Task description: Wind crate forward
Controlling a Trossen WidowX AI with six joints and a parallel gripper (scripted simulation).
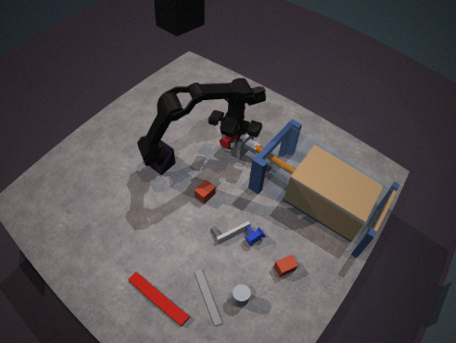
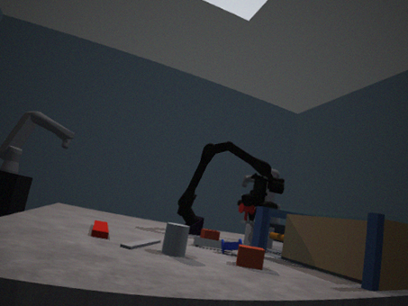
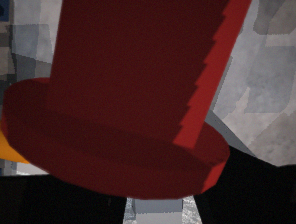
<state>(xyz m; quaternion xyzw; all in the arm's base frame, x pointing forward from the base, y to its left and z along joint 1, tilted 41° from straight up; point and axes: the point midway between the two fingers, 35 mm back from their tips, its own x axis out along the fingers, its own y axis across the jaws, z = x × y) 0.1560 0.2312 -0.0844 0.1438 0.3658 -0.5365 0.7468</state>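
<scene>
Now: gripper tip 1 cm short of the winch handle with red knob, 1 cm to the left of it and 2 cm below it. Round my gripper tip: blue t-shaped piece: 29 cm ahead, 20 cm to the right, 7 cm below; grey strip: 35 cm ahead, 46 cm to the right, 9 cm below; grey winch: 3 cm behind, 3 cm to the left, 6 cm below.
</scene>
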